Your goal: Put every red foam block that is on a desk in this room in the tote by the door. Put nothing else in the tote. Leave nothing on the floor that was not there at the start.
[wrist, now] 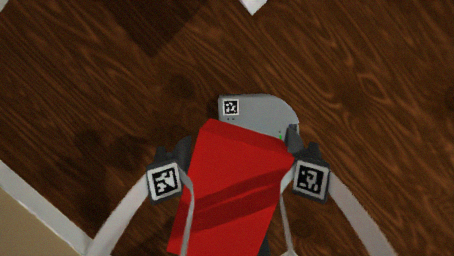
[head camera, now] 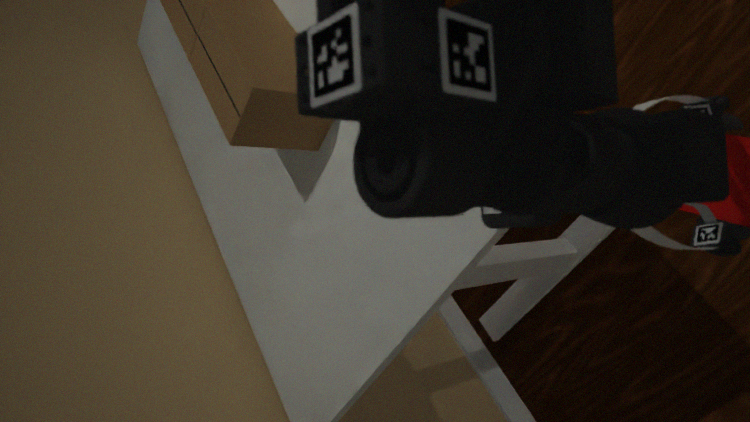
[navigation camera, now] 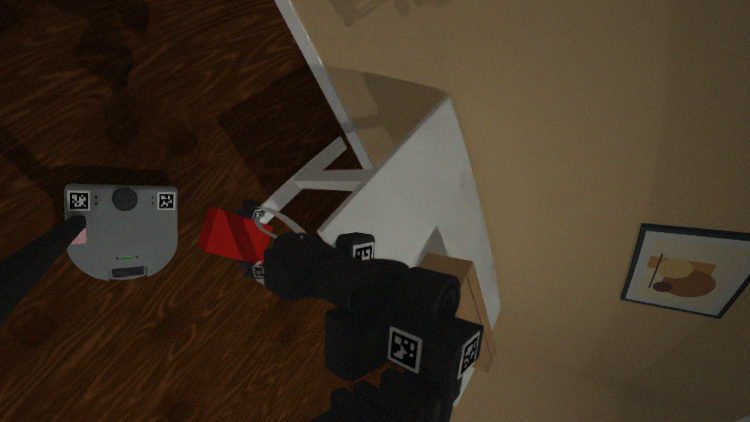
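Where they show: gripper, fingertip midpoint: (wrist: 235, 149) (navigation camera: 244, 236); robot's base at its link origin: (navigation camera: 125, 198).
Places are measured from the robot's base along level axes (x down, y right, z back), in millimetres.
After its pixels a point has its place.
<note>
A red foam block (head camera: 738, 181) @(x -859, y 154, z 15 mm) (navigation camera: 230, 236) @(x -859, y 134, z 10 mm) (wrist: 235, 187) @(x -859, y 164, z 21 mm) is held tilted between the two fingertips. My gripper (head camera: 731, 175) @(x -812, y 174, z 21 mm) (navigation camera: 252, 238) @(x -812, y 174, z 21 mm) (wrist: 235, 149) @(x -812, y 174, z 21 mm) is shut on it, with one fingertip on each side. The head view cuts off part of the block. Gripper and block are in the air past the corner of the white desk (head camera: 314, 262) @(x -720, y 898, z -67 mm) (navigation camera: 430, 173) @(x -721, y 850, z -135 mm), over the wood floor, between the desk and my base. The arm and wrist hide part of the desk top. The tote and the door do not show in these views.
A cardboard box (head camera: 283, 123) @(x -820, y 823, z 182 mm) (navigation camera: 445, 267) @(x -817, y 830, z 175 mm) is on the desk, partly behind the wrist. White desk legs (head camera: 534, 288) @(x -25, y 867, z -196 mm) (navigation camera: 304, 181) @(x -116, y 734, z -92 mm) reach out low beside the gripper. My grey base (navigation camera: 123, 230) @(x -160, y -7, z 97 mm) (wrist: 255, 107) @(x -160, y 127, z 94 mm) is on the floor. A framed picture (navigation camera: 681, 272) @(x -1638, y 1558, z 193 mm) hangs on the tan wall.
</note>
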